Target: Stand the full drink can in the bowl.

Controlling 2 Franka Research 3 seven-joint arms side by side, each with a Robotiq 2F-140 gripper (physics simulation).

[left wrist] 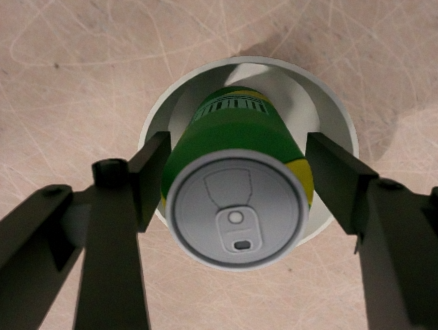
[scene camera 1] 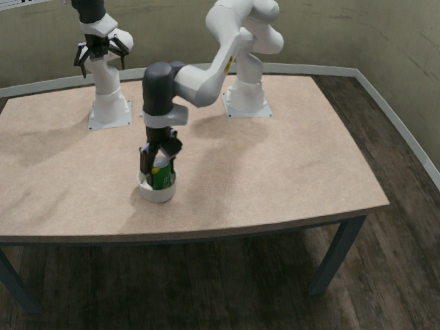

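The green and yellow drink can [scene camera 1: 162, 179] [left wrist: 237, 132] stands upright inside the white bowl [scene camera 1: 158, 195] [left wrist: 250, 60], with its silver lid facing up. The bowl's wall hides the can's base in scene camera 1. My left gripper [scene camera 1: 161, 175] [left wrist: 238, 153] is open, with one finger on each side of the can and its fingertips down at the bowl. In the left wrist view a narrow gap shows between the can and each finger. My right gripper [scene camera 1: 103, 70] is open and empty, high above the table at the upper left of scene camera 1.
The bowl stands on the tan table [scene camera 1: 280, 165] [left wrist: 60, 110], near its front edge and left of the picture's middle. The two arm bases [scene camera 1: 125, 121] [scene camera 1: 261, 111] are bolted along the table's back side. A wall runs behind the table.
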